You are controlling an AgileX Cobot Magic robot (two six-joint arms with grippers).
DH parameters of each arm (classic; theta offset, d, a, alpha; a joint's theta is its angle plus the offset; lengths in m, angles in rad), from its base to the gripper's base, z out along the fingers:
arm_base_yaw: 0 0.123 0 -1.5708
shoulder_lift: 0.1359 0 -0.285 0
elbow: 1.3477 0 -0.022 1.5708
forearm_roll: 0 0.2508 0 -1.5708
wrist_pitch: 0 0 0.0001 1.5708
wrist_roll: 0 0.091 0 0
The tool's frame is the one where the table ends.
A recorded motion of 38 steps. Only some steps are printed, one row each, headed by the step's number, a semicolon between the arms.
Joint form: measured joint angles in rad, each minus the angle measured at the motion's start. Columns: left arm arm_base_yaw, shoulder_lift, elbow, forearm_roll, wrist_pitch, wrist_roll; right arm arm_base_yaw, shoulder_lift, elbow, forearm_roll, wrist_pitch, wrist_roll.
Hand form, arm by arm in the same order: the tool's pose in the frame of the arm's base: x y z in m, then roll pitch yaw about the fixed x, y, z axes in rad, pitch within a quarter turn. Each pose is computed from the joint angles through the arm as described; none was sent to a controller.
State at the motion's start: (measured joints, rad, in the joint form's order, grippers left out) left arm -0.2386 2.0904 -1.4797 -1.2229 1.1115 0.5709; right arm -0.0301 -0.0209 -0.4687 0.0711 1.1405 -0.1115
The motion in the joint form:
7: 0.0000 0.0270 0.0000 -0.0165 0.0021 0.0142; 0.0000 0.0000 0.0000 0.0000 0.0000 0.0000
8: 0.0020 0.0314 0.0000 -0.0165 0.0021 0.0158; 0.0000 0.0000 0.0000 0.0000 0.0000 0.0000
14: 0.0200 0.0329 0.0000 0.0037 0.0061 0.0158; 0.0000 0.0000 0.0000 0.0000 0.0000 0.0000
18: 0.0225 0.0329 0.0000 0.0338 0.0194 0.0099; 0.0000 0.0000 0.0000 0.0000 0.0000 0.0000
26: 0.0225 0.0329 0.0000 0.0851 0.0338 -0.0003; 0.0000 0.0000 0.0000 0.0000 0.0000 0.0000
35: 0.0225 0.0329 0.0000 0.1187 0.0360 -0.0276; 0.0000 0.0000 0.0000 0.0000 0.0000 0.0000
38: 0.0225 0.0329 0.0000 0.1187 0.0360 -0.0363; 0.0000 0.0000 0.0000 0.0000 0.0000 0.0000
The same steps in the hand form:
7: 0.3950 -0.1756 0.1881 -2.0779 0.1564 3.0742; -0.0080 0.0061 0.2624 -3.0764 1.0080 -3.0183
8: 0.3956 -0.1749 0.1862 -2.0788 0.1535 3.0753; -0.0080 0.0061 0.2624 -3.0764 1.0080 -3.0183
14: 0.3977 -0.1671 0.1844 -2.0944 0.1532 3.0771; -0.0080 0.0061 0.2624 -3.0764 1.0080 -3.0183
18: 0.3961 -0.1652 0.1828 -2.1137 0.1460 3.0532; -0.0080 0.0061 0.2624 -3.0764 1.0080 -3.0183
26: 0.3932 -0.1634 0.1800 -2.1502 0.1357 3.0151; -0.0080 0.0061 0.2624 -3.0764 1.0080 -3.0183
35: 0.3920 -0.1620 0.1779 -2.1760 0.1144 3.0076; -0.0080 0.0061 0.2624 -3.0764 1.0080 -3.0183
38: 0.3920 -0.1620 0.1779 -2.1755 0.1073 3.0126; -0.0080 0.0061 0.2624 -3.0764 1.0080 -3.0183

